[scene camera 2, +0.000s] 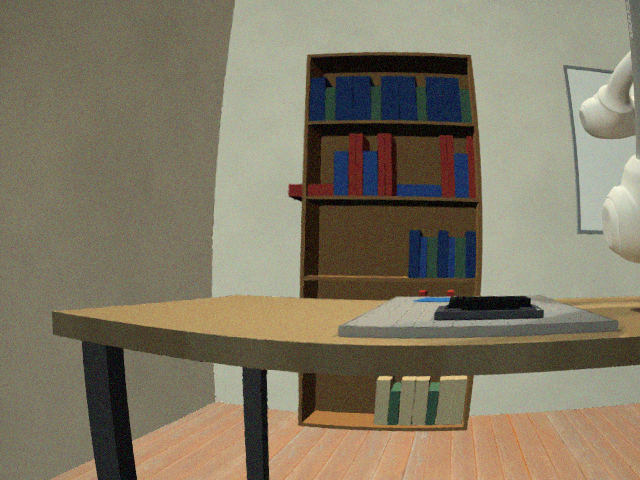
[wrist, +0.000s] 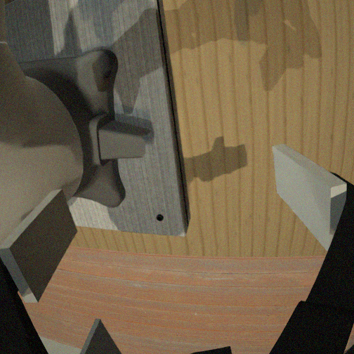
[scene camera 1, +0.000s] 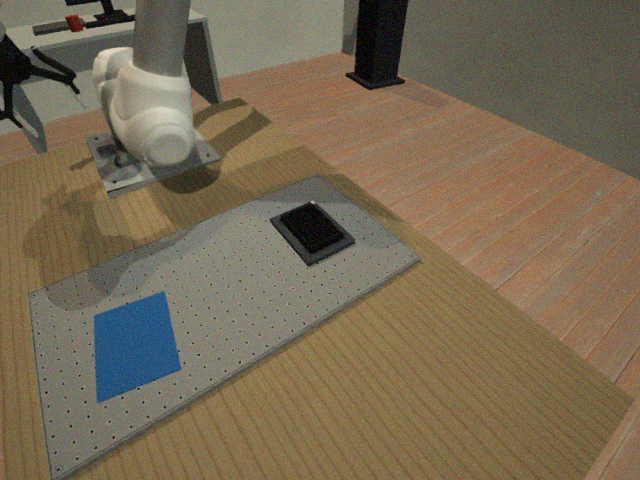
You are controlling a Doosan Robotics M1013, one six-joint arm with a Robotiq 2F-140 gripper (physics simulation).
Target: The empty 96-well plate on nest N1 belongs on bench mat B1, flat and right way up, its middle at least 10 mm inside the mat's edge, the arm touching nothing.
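Places are measured from the arm's base along level axes (x ahead, y left, z up), in millimetres.
Where they show: gripper, fingertip midpoint: [scene camera 1: 60, 120].
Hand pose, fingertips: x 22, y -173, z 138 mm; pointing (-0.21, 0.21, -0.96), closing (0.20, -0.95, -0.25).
Things, the pixels of their top centre, and the offset from my fingertips. Level surfaces: height alone.
- black 96-well plate, top centre: [scene camera 2: 490, 297] [scene camera 1: 311, 223] dx +539, dy +453, dz -123 mm
- dark grey nest N1, top centre: [scene camera 2: 489, 305] [scene camera 1: 311, 227] dx +539, dy +453, dz -134 mm
- blue bench mat B1, surface height: dz -147 mm
- wooden table, surface height: dz -162 mm
The black 96-well plate [scene camera 1: 311, 226] [scene camera 2: 488, 302] sits flat in the dark grey nest N1 [scene camera 1: 330, 252] [scene camera 2: 488, 313] on the perforated board. Its wells are too dark to make out. The blue bench mat B1 [scene camera 1: 135, 346] [scene camera 2: 433, 299] lies flat near the other end of the board; it is bare and shows as a thin strip in scene camera 2. My gripper [scene camera 1: 56, 119] [wrist: 169, 191] is open with nothing between its fingers. It hangs at the upper left in scene camera 1, beside the arm's base and well away from plate and mat. It does not show in scene camera 2.
The perforated board [scene camera 1: 232, 294] [scene camera 2: 392, 329] lies on the wooden table [scene camera 1: 413, 372] [scene camera 2: 206, 320]. The arm's base [scene camera 1: 155, 113] stands on a metal plate [scene camera 1: 199, 161] [wrist: 135, 195], close to my fingers in the wrist view. A bookshelf [scene camera 2: 303, 248] stands behind the table.
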